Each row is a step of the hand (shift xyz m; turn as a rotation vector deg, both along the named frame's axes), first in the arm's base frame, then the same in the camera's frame.
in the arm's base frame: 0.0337 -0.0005 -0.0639 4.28 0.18 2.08
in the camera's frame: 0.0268 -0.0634 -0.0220 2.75 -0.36 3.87
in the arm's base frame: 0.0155 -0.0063 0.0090 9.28 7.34 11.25
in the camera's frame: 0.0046 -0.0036 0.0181 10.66 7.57 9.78
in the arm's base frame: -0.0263 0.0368 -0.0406 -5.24 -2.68 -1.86
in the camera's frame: 0.0140 -0.0002 -0.0591 -5.28 -0.23 -3.19
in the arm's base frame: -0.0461 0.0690 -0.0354 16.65 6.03 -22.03
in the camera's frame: 0.0250 0.0284 -0.0819 17.19 -21.21 -7.33
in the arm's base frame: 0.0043 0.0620 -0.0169 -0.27 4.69 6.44
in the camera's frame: 0.0510 0.0153 -0.0362 2.84 7.17 2.03
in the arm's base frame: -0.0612 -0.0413 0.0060 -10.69 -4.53 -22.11
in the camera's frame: -0.0715 0.0131 -0.0144 -8.56 -13.62 -19.10
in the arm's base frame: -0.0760 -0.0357 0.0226 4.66 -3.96 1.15
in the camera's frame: -0.0782 0.0350 -0.0147 -0.05 -3.22 5.32
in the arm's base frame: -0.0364 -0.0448 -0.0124 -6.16 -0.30 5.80
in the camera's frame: -0.0565 -0.0138 -0.0102 -4.71 7.03 0.29
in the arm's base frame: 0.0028 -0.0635 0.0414 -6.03 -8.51 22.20
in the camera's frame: -0.0495 -0.0011 0.0574 -12.17 15.19 14.92
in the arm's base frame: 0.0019 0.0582 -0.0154 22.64 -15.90 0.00
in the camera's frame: 0.0465 0.0157 -0.0350 2.72 -18.20 20.66
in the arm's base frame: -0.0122 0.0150 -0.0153 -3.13 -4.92 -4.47
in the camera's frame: 0.0046 0.0015 -0.0242 -5.38 -4.23 -2.66
